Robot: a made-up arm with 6 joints. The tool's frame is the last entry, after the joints. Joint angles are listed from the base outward. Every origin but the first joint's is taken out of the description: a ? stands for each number. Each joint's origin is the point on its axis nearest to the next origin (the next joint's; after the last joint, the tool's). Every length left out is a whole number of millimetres.
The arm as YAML. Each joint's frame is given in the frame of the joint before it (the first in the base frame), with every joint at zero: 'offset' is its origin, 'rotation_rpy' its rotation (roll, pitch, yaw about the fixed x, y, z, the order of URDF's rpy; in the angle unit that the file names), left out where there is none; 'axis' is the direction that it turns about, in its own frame. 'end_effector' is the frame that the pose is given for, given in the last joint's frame.
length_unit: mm
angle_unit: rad
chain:
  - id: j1
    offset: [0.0, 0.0, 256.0]
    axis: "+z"
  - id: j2
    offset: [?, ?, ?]
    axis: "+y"
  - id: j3
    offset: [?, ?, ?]
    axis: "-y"
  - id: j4
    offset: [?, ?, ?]
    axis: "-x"
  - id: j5
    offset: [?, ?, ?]
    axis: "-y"
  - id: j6
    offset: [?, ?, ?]
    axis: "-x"
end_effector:
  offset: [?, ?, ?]
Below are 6 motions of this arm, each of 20 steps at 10 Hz.
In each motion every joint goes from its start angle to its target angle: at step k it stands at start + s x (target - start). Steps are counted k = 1, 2, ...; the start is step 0. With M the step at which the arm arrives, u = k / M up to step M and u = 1 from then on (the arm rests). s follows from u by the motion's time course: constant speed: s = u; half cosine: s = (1 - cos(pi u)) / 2; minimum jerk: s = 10 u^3 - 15 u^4 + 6 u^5.
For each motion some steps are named. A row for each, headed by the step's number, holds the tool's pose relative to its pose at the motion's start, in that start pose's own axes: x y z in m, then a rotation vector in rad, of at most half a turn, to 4 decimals.
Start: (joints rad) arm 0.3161 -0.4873 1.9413 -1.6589 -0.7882 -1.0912
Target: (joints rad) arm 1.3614 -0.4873 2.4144 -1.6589 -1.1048 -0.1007
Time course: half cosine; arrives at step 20
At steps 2, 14, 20:
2: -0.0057 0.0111 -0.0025 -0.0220 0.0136 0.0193
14: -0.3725 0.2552 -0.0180 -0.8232 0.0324 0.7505
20: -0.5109 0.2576 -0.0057 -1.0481 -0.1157 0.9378

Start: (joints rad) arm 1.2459 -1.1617 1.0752 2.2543 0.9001 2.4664
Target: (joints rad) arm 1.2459 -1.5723 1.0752 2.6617 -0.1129 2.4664
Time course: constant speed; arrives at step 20
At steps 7, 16, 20:
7: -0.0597 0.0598 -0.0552 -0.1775 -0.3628 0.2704
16: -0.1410 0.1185 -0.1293 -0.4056 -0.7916 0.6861
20: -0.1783 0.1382 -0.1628 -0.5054 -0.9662 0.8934

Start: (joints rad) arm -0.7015 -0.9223 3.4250 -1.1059 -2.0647 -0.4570
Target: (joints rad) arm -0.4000 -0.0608 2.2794 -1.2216 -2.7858 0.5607
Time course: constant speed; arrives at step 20
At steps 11, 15, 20:
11: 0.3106 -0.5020 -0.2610 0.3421 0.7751 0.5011
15: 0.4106 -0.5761 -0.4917 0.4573 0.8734 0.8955
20: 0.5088 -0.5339 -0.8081 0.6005 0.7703 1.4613

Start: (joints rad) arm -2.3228 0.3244 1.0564 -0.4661 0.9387 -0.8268
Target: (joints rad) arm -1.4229 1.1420 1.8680 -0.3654 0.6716 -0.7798
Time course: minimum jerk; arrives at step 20
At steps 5, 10, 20:
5: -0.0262 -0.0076 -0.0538 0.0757 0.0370 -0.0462
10: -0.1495 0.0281 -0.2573 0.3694 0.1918 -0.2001
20: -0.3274 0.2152 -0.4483 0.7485 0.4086 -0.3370

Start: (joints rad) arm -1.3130 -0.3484 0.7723 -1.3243 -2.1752 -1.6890
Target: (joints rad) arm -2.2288 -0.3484 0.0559 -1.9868 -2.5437 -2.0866
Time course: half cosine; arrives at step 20
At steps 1, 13, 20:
1: 0.0001 -0.0006 0.0026 0.0070 0.0018 -0.0012
13: -0.0240 -0.2145 0.2555 0.6831 0.3370 0.0866
20: -0.0288 -0.3433 0.2991 0.8220 0.4943 0.2227

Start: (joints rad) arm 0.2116 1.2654 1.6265 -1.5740 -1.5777 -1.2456
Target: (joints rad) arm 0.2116 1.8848 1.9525 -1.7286 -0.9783 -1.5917
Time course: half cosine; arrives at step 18
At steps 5, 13, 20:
5: 0.0046 -0.0299 0.0487 0.1154 -0.0072 0.1106
13: 0.0215 -0.1674 0.2006 0.5446 -0.0269 0.5140
20: 0.0263 -0.2128 0.2350 0.6646 -0.0313 0.6290

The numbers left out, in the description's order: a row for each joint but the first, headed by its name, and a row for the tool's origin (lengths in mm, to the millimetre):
j2: 0.0 0.0 0.0
j3: 0.0 0.0 251.0
j4: 543.0 0.0 0.0
j5: 0.0 -171.0 0.0
j6: 0.0 0.0 0.0
tool: 0.0 0.0 0.0

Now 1 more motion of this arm.
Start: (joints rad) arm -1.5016 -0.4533 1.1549 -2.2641 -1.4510 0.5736
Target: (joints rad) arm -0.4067 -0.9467 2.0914 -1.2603 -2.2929 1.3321
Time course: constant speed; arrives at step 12
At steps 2, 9, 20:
2: 0.0576 0.1197 0.0822 -0.3361 0.1887 0.1704
9: -0.1863 0.6518 0.2163 -1.6320 0.4436 0.2424
20: -0.4505 0.8018 0.1060 -2.0346 0.4345 -0.0598

